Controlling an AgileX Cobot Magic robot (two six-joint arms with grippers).
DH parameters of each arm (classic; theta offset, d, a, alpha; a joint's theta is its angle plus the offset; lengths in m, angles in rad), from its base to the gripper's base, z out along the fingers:
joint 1: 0 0.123 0 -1.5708
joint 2: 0.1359 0 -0.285 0
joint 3: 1.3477 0 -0.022 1.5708
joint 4: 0 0.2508 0 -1.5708
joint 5: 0 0 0.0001 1.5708
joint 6: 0 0.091 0 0
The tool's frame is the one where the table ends.
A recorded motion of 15 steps. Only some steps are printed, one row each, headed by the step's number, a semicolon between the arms.
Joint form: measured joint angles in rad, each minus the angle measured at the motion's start. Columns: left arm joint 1, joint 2, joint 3, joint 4, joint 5, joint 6; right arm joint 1, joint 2, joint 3, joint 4, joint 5, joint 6.
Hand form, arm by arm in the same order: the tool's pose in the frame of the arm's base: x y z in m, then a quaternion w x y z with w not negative. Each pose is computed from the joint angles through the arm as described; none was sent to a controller.
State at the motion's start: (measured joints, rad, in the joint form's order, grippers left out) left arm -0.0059 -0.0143 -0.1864 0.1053 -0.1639 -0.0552; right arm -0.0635 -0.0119 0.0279 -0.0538 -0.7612 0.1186
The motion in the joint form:
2: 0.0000 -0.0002 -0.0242 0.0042 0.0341 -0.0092; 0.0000 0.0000 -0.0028 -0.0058 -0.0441 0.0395
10: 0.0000 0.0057 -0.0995 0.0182 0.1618 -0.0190; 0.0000 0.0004 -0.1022 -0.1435 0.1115 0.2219
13: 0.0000 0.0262 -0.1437 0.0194 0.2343 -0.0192; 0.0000 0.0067 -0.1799 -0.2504 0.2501 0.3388
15: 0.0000 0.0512 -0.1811 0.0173 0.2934 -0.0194; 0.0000 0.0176 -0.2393 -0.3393 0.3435 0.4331
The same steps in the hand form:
2: 0.0313 -0.0015 0.2943 0.84463 0.01937 0.53486 0.01238; 0.0240 0.0024 0.2686 0.93993 0.01041 0.33968 0.03233
10: 0.0263 -0.0002 0.3070 0.82879 0.01554 0.55906 0.01791; 0.0233 0.0093 0.2888 0.92453 -0.00946 0.37310 0.07714
13: 0.0259 0.0007 0.3140 0.81499 0.01262 0.57897 0.02050; 0.0231 0.0119 0.3025 0.90790 -0.01545 0.40967 0.08741
15: 0.0268 0.0013 0.3197 0.80135 0.00948 0.59775 0.02118; 0.0223 0.0127 0.3133 0.89623 -0.01574 0.43407 0.09006

